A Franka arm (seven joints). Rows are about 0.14 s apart.
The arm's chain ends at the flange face. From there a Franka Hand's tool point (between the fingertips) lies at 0.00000 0.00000 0.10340 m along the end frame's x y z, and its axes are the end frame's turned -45 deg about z.
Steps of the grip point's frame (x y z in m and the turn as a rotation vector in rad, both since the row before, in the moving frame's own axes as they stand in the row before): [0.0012, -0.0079, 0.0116, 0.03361, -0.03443, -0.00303]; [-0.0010, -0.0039, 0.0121, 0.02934, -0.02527, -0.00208]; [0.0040, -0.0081, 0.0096, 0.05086, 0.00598, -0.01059]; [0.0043, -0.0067, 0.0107, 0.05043, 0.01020, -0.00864]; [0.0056, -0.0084, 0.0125, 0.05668, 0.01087, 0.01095]
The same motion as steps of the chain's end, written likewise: [0.0002, -0.0065, 0.0117, -0.00058, -0.04811, -0.00303]; [0.0005, -0.0018, 0.0122, 0.00288, -0.03862, -0.00208]; [0.0004, -0.0044, 0.0097, 0.04019, -0.03173, -0.01059]; [0.0013, -0.0034, 0.0108, 0.04287, -0.02845, -0.00864]; [0.0013, -0.0049, 0.0127, 0.04777, -0.03239, 0.01095]
